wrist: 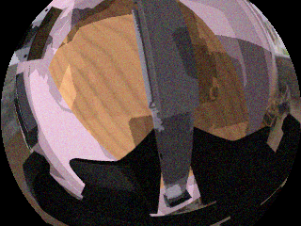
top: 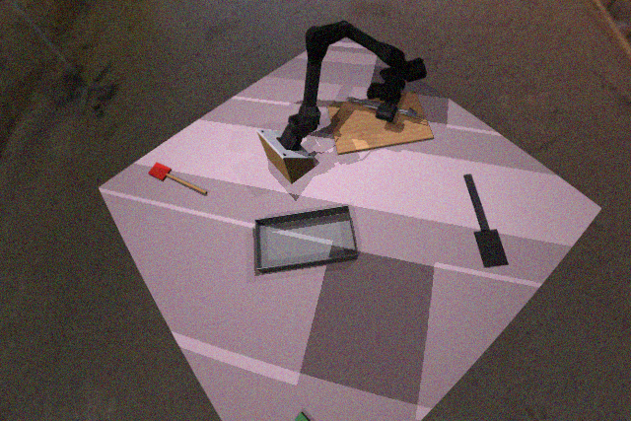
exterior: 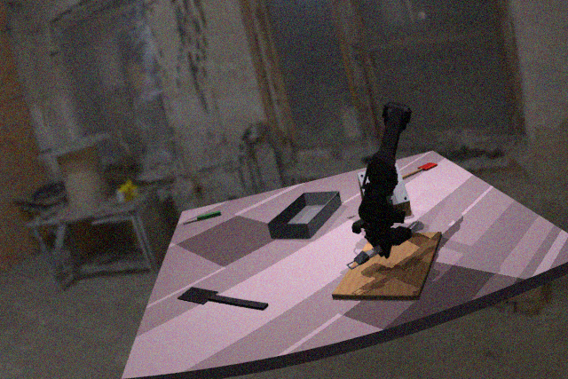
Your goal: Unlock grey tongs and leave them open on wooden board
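The wooden board is 40 mm below my gripper tip, 30 mm to the right of it and 20 mm behind it. The rest, counted from my gripper tip: black spatula (500 mm ahead, 40 mm to the right, 40 mm below); then roasting tin (520 mm to the right, 200 mm ahead, 20 mm below); then red spatula (790 mm to the right, 310 mm behind, 40 mm below).
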